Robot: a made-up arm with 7 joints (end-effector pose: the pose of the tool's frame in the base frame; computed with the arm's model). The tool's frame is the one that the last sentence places. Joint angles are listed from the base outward.
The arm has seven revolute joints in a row. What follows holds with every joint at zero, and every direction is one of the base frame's. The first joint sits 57 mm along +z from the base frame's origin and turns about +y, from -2.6 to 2.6 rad. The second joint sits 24 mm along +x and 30 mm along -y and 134 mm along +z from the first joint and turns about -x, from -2.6 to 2.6 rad. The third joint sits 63 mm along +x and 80 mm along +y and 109 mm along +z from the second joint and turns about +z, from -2.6 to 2.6 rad. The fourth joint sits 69 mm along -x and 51 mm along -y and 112 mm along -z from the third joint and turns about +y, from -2.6 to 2.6 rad. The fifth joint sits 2 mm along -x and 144 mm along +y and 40 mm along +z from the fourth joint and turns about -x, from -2.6 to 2.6 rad. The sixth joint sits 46 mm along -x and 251 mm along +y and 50 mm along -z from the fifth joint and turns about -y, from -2.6 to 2.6 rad. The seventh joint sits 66 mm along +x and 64 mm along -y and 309 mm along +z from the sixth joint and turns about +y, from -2.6 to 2.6 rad. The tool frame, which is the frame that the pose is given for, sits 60 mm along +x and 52 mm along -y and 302 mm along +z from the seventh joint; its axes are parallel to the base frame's.
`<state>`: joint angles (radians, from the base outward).
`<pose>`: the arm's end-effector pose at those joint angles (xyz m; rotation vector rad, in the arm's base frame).
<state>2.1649 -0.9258 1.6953 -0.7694 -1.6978 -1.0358 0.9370</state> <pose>0.5686 -0.2872 -0.1712 2.2627 -0.3583 2.0696</pose>
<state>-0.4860 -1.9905 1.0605 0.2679 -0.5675 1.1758 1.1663</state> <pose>0.0939 -0.4700 -0.0796 1.8300 -0.8443 1.7239</pose>
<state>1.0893 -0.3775 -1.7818 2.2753 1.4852 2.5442 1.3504</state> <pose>0.4922 -0.3109 0.2591 0.9893 1.3085 -0.7113</pose>
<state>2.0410 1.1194 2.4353 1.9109 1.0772 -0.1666 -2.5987</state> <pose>0.2809 0.0806 -0.0870 -1.7871 -0.9652 -0.1994</pose>
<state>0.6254 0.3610 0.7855 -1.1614 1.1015 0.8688 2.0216</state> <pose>-0.1487 0.2737 0.2770 -0.7783 0.3811 0.0356</pose>
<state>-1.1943 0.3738 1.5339 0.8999 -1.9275 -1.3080 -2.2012</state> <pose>0.0015 0.0862 0.3066 0.4920 -0.4716 0.0106</pose>
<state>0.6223 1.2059 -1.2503 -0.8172 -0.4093 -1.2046 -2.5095</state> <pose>0.0489 0.2261 -0.1612 -1.0343 -2.0007 0.8625</pose>
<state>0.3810 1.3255 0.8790 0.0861 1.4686 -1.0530 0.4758</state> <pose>0.1397 -0.0456 -0.4311 -2.9501 0.3536 -0.3808</pose>
